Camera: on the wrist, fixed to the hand. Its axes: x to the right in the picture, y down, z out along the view.
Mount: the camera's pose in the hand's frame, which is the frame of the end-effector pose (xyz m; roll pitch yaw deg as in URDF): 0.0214 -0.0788 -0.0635 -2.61 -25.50 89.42
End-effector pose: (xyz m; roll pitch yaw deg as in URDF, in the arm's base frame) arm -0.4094 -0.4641 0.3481 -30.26 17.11 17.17
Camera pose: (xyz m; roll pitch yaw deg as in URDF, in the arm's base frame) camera -0.3646 -0.5550 0.3273 14.27 4.70 108.07
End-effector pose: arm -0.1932 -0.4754 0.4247 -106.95 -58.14 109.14
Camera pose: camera -0.1351 -0.5277 0.4924 -87.61 30.94 119.12
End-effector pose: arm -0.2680 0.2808 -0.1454 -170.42 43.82 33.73
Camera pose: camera -0.2488 0.3743 -0.1056 127.75 24.90 -81.83
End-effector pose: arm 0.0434 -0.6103 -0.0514 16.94 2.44 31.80
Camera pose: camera 0.0885 -0.6493 -0.1359 0.92 -42.36 118.86
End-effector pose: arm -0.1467 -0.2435 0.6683 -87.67 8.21 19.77
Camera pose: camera -0.0940 -0.2954 0.7406 13.40 61.23 123.87
